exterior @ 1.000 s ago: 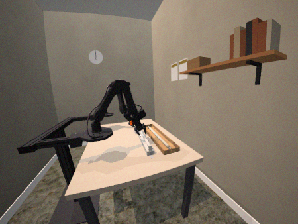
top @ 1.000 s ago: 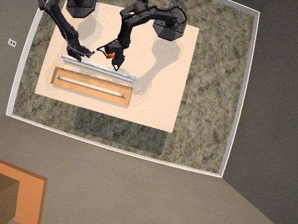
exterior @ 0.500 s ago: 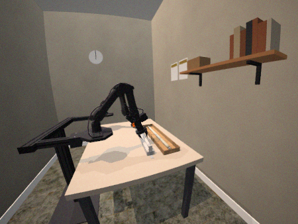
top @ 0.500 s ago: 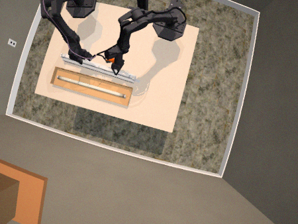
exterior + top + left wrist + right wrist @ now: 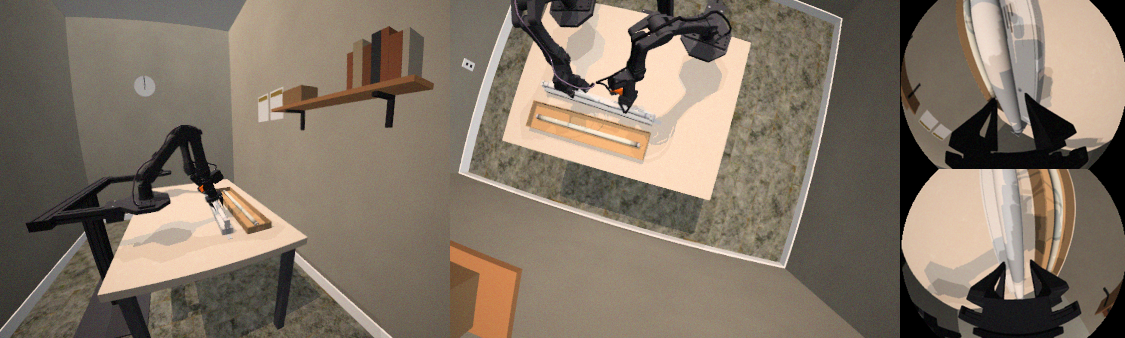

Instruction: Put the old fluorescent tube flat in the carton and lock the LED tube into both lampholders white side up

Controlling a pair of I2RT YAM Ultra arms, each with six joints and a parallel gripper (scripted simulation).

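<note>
Now: right hand 12 cm to the right of the LED tube. Also, from my right hand: carton 16 cm ahead, 10 cm to the left, 5 cm below; light fixture 12 cm to the left, 1 cm below; old fluorescent tube 16 cm ahead, 10 cm to the left, 5 cm below.
</note>
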